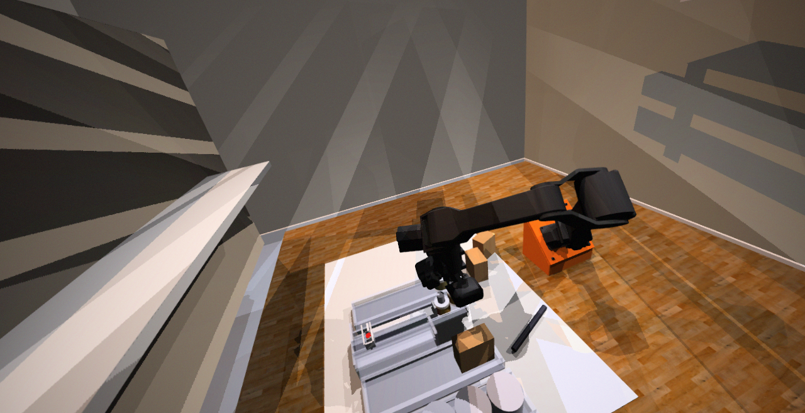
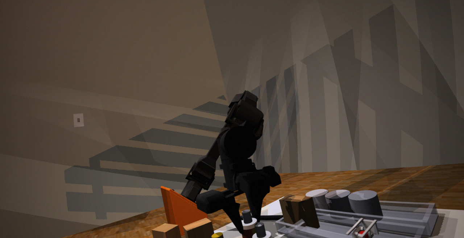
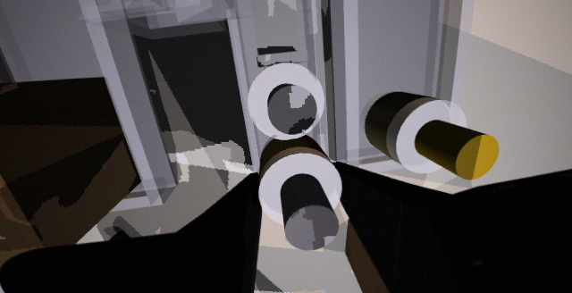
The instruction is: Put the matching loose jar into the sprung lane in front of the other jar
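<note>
My gripper tip is 2 cm short of the brown box, 13 cm to the right of it and 1 cm above it. From my gripper tip the other things lie so: pusher plate (14 cm ahead, 4 cm to the left); lane (15 cm ahead, 3 cm to the left, 3 cm below); black rod (13 cm behind, 11 cm to the left, 4 cm below).
</note>
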